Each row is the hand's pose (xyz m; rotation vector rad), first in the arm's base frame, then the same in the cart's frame.
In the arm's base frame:
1: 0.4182 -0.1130 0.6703 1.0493 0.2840 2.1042
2: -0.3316 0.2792 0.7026 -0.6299 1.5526 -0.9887
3: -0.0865 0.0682 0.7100 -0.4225 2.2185 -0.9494
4: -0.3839 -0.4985 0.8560 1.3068 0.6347 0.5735
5: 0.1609 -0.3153 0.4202 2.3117 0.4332 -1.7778
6: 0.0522 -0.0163 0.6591 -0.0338 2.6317 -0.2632
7: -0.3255 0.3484 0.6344 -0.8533 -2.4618 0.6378
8: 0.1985 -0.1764 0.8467 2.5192 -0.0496 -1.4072
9: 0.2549 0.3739 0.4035 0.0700 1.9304 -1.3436
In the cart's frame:
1: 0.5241 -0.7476 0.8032 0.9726 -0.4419 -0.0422
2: 1.2595 -0.3286 0.8295 -0.9376 -1.8092 1.7216
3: 0.9562 -0.4341 0.8681 -1.4861 -1.5999 1.1323
4: 0.6937 0.0144 1.2691 1.3879 -0.5139 -1.4798
5: 0.4480 -0.3559 0.7009 -0.8875 1.4084 1.3005
6: 0.8008 -0.4900 0.8269 -2.2548 -1.4764 0.7374
7: 1.2973 -0.3406 0.7406 -2.0885 -0.2648 -0.0274
8: 0.6318 -0.6033 1.0290 -0.7583 1.8804 1.3626
9: 0.9491 -0.7414 0.4104 -1.3562 -1.0347 1.4710

